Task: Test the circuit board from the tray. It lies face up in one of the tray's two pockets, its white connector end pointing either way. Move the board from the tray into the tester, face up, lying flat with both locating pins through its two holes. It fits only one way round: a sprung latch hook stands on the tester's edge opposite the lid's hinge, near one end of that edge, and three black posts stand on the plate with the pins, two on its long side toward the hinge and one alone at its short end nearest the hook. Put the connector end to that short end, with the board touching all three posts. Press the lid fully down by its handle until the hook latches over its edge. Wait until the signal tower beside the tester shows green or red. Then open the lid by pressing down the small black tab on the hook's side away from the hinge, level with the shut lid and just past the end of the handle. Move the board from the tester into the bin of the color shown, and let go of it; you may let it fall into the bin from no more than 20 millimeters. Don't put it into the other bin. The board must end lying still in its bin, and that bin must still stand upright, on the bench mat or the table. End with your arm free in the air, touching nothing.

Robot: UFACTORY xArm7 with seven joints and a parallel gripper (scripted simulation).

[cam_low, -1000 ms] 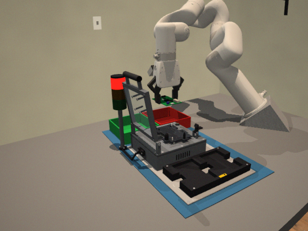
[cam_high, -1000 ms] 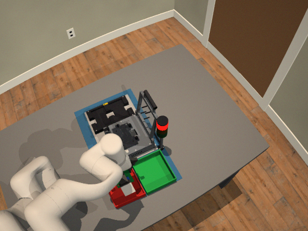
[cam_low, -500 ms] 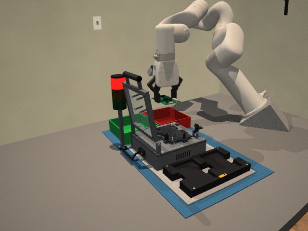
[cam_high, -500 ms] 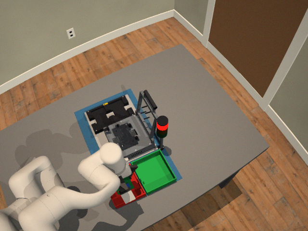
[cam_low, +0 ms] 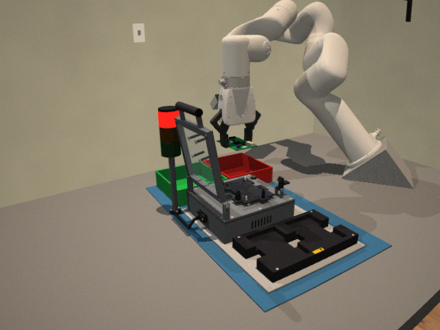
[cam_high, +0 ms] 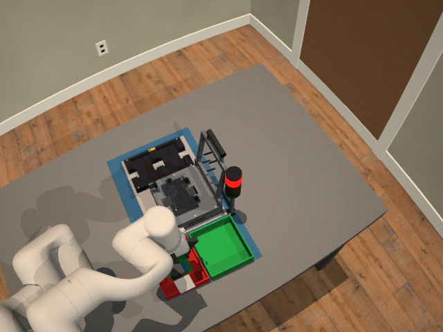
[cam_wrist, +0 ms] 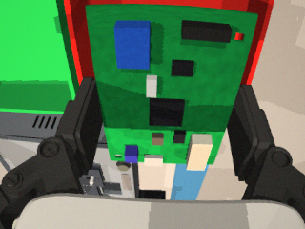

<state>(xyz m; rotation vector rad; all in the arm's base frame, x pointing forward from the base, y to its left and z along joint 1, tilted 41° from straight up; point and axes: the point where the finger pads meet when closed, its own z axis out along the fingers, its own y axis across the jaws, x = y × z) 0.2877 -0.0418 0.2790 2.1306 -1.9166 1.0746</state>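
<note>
Right now the red bin is 10 cm below my hand. Round my hand: tester plate 20 cm to the left, 12 cm ahead, 5 cm below; then green bin 15 cm ahead, 10 cm below, 1 cm to the right; then latch hook 26 cm to the left, 5 cm ahead, 3 cm below.
</note>
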